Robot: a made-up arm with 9 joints. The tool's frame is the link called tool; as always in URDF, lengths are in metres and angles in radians. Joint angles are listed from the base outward. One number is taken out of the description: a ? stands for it. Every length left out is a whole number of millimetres.
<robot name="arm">
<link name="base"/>
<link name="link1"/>
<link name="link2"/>
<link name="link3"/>
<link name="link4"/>
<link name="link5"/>
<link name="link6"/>
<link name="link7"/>
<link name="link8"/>
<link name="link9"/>
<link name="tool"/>
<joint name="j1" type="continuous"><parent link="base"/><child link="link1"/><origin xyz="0 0.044 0.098" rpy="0 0 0"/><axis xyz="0 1 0"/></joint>
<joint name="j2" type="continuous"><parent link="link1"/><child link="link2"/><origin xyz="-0.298 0 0.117" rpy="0 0 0"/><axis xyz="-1 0 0"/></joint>
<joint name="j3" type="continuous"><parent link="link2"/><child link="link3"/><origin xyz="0 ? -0.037" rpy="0 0 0"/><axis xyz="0 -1 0"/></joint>
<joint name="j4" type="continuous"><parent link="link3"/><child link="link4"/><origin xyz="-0.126 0 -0.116" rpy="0 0 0"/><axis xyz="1 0 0"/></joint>
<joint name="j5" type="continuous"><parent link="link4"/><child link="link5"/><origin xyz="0 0.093 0.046" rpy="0 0 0"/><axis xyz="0 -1 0"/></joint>
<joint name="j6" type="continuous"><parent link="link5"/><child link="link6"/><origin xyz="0.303 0 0.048" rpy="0 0 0"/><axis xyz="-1 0 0"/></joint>
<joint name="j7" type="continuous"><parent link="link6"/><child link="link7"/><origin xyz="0 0.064 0.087" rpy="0 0 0"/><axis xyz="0 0 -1"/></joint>
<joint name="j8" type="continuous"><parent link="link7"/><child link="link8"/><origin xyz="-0.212 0.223 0" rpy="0 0 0"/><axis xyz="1 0 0"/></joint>
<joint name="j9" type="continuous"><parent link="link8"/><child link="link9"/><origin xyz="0 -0.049 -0.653" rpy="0 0 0"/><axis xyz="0 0 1"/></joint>
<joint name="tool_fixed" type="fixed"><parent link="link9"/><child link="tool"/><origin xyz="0.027 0.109 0" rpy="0 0 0"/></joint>
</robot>
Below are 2 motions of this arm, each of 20 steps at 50 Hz.
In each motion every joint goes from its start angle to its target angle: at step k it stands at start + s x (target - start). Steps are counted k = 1, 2, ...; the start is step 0. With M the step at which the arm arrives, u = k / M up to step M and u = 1 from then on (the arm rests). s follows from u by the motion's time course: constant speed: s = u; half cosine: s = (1 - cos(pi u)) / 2; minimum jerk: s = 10 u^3 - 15 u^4 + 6 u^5.
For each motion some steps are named. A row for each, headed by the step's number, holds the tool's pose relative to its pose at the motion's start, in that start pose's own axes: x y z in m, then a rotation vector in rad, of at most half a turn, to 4 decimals.
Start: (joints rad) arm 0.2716 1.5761 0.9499 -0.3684 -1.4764 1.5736 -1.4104 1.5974 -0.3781
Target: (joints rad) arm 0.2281 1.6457 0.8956 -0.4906 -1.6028 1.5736 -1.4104 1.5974 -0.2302
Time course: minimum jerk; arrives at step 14
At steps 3, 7, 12, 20:
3: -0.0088 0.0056 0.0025 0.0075 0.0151 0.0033
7: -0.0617 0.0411 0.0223 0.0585 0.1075 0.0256
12: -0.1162 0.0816 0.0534 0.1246 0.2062 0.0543
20: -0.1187 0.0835 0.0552 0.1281 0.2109 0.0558

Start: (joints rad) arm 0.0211 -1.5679 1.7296 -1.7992 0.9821 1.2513 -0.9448 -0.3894 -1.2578
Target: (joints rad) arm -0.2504 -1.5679 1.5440 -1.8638 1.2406 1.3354 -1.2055 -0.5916 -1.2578
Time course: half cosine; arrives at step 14
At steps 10, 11, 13, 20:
10: 0.0541 -0.0693 -0.0092 0.0609 -0.1074 -0.0804
11: 0.0568 -0.0782 -0.0105 0.0638 -0.1160 -0.0905
13: 0.0593 -0.0895 -0.0121 0.0666 -0.1261 -0.1033
20: 0.0595 -0.0910 -0.0123 0.0669 -0.1273 -0.1050

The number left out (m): -0.145
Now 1 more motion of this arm.
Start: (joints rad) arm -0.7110 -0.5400 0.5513 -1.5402 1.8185 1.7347 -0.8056 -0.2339 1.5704
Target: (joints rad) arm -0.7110 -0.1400 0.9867 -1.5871 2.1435 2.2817 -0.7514 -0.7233 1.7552
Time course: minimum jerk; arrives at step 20
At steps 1, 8, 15, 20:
1: -0.0007 0.0004 0.0001 0.0006 0.0016 -0.0004
8: -0.1617 0.1336 0.0988 0.1966 0.4108 -0.1256
15: -0.1599 0.3950 0.4800 0.7466 0.9883 -0.3611
20: -0.1159 0.4237 0.5570 0.8702 1.0595 -0.4019

